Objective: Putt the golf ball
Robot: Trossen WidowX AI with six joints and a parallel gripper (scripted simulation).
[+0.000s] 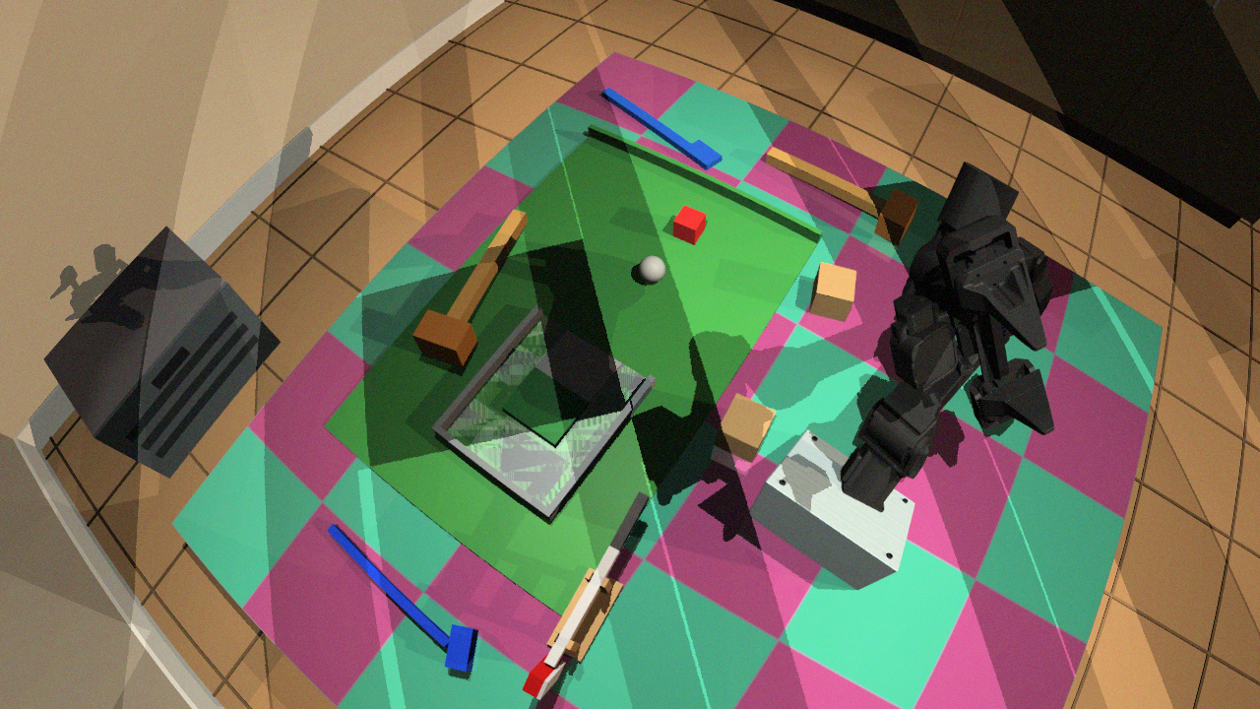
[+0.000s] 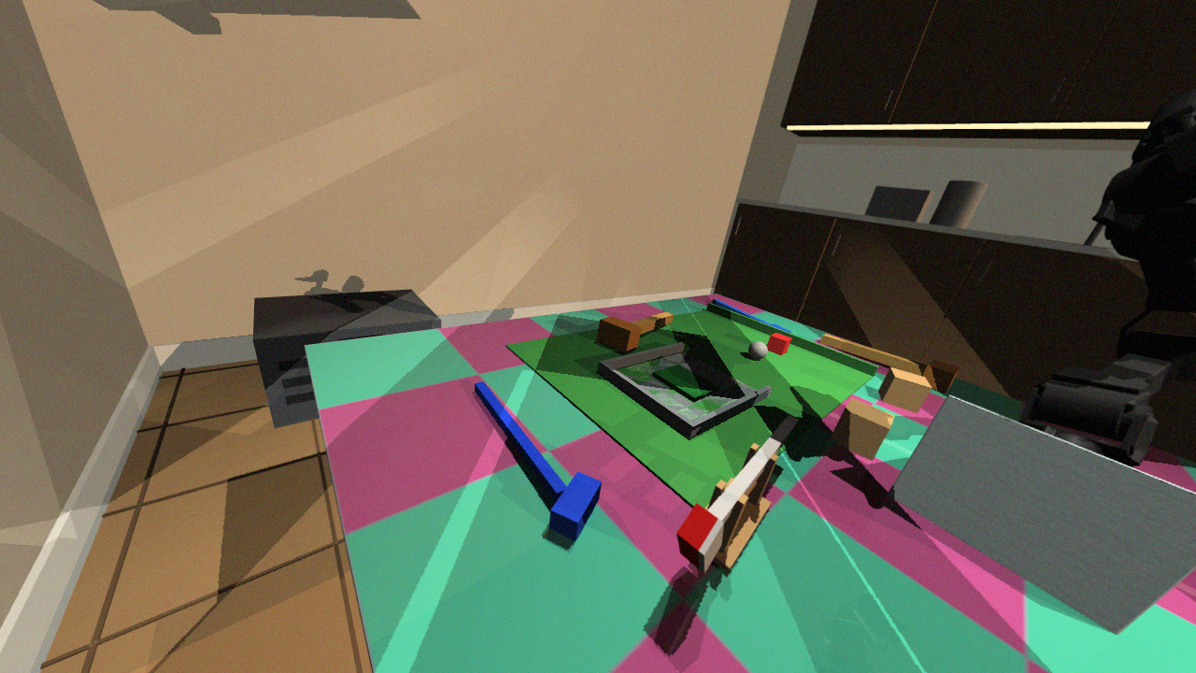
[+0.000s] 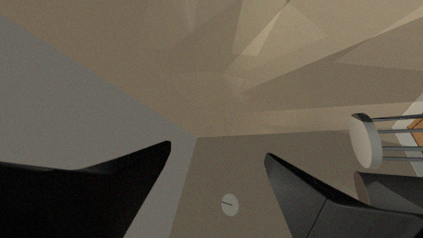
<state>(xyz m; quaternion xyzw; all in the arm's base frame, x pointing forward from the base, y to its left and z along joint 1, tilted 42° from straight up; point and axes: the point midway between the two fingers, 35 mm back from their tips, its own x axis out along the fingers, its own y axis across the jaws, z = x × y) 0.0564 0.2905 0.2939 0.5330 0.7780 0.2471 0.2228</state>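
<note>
The red putter lies 450 mm below my gripper tip, 290 mm ahead of it and 220 mm to the left of it. Also, from my gripper tip: white golf ball (480 mm below, 440 mm ahead, 270 mm to the right); then wooden stand (470 mm below, 290 mm ahead, 240 mm to the left); then red cube (480 mm below, 430 mm ahead, 380 mm to the right).
</note>
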